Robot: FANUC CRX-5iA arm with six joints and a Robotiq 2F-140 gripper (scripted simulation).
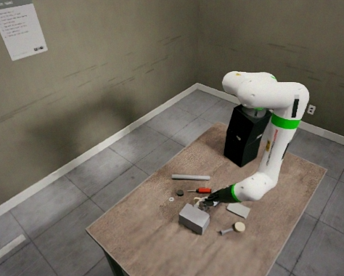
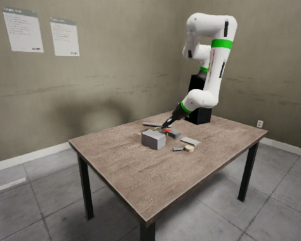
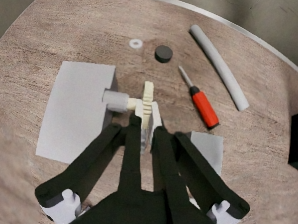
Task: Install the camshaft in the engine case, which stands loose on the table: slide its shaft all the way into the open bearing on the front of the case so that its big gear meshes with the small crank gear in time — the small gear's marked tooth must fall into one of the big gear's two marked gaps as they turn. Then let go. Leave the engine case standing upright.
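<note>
Right now the small grey block is 120 mm behind my hand, 80 mm below it and 10 mm to the right of it. From my hand the other things lie so: dark disc 190 mm to the right, 90 mm below, 30 mm ahead; bolt 180 mm to the left, 90 mm below, 10 mm ahead; grey plate 160 mm behind, 120 mm to the left, 90 mm below.
</note>
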